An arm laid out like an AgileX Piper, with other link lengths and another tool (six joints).
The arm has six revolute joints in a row. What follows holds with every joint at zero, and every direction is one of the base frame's. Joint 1 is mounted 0.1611 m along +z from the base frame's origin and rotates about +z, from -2.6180 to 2.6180 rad. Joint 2 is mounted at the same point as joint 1 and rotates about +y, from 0.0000 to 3.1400 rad. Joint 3 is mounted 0.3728 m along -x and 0.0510 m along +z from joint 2 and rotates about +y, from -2.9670 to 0.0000 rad. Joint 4 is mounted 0.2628 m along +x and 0.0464 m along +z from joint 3 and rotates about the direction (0.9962, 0, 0.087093), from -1.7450 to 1.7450 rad. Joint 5 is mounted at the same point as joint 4 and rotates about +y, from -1.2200 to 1.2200 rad. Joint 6 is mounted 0.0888 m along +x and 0.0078 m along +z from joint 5 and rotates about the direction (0.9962, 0, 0.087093), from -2.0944 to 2.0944 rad. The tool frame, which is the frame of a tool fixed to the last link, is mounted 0.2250 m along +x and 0.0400 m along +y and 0.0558 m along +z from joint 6; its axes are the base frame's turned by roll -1.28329, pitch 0.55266 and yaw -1.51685 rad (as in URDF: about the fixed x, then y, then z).
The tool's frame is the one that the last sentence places.
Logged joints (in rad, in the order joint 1, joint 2, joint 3, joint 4, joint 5, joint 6), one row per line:
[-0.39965 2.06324 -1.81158 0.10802 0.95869 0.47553]
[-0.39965 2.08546 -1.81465 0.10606 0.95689 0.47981]
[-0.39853 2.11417 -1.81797 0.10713 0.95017 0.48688]
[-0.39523 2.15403 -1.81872 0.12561 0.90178 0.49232]
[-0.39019 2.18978 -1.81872 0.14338 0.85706 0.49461]
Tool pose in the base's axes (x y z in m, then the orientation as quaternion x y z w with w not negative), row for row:
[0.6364 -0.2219 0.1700 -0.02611 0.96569 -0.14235 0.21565]
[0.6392 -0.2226 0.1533 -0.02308 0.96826 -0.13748 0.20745]
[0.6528 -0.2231 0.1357 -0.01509 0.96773 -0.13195 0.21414]
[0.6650 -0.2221 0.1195 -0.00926 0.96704 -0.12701 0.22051]
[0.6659 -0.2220 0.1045 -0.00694 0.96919 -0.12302 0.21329]
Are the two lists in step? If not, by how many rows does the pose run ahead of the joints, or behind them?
The pose runs 1 row ahead of the joints: the pose in row i belongs to the joints in row i + 1.
